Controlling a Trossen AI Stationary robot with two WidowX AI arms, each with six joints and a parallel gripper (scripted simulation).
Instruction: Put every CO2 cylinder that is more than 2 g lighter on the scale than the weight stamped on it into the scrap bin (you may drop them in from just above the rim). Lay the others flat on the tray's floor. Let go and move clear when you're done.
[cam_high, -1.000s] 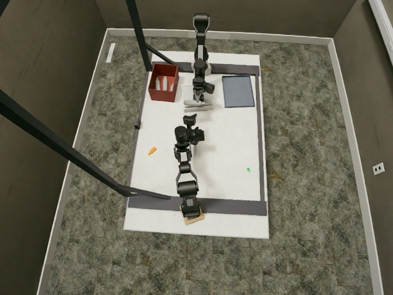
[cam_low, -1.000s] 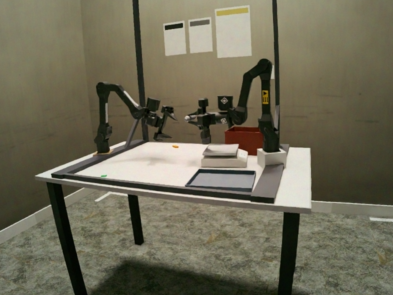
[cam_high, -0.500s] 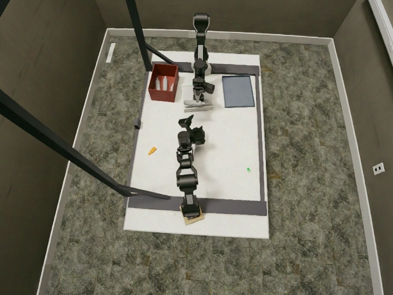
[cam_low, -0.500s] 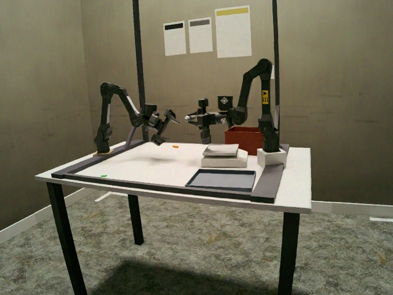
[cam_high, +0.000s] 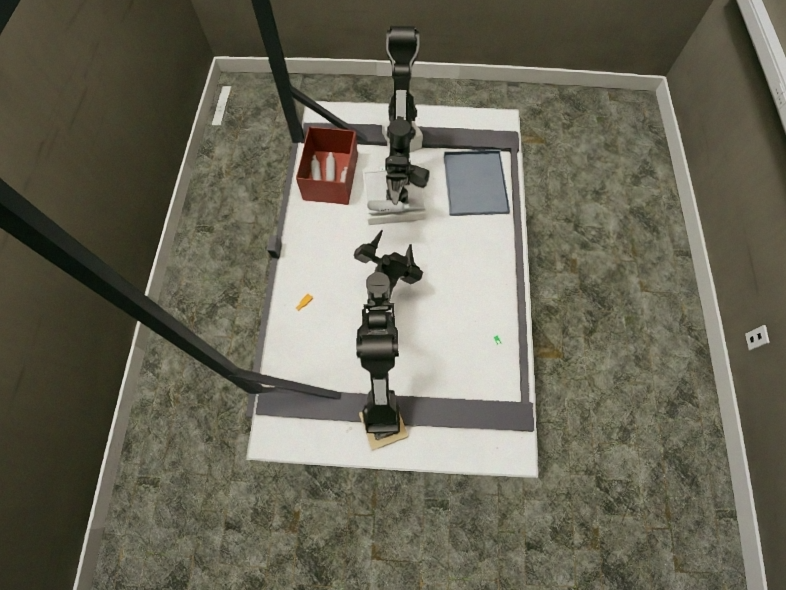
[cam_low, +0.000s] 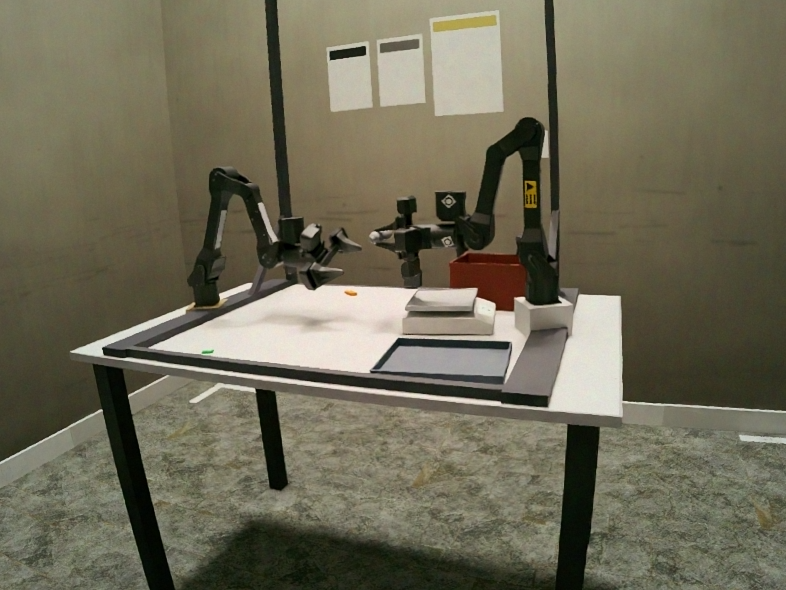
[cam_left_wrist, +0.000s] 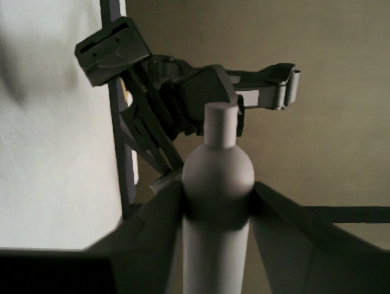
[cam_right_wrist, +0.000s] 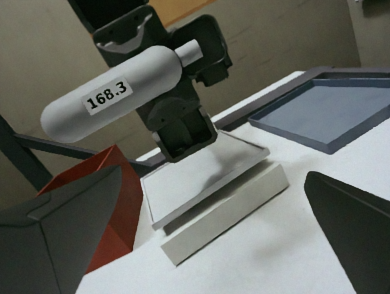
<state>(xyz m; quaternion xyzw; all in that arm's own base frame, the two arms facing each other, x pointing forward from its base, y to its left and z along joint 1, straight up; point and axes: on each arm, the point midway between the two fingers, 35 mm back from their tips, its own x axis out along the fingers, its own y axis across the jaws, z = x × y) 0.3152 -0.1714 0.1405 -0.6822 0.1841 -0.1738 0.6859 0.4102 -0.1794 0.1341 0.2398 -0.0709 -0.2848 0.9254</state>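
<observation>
The CO2 cylinder lies 4 cm to the right of my left hand. Also, from my left hand: scale 17 cm below, 13 cm to the left, 2 cm behind; then scale platform 16 cm below, 12 cm to the left, 1 cm behind; then red scrap bin 23 cm behind, 20 cm to the left, 18 cm below.
</observation>
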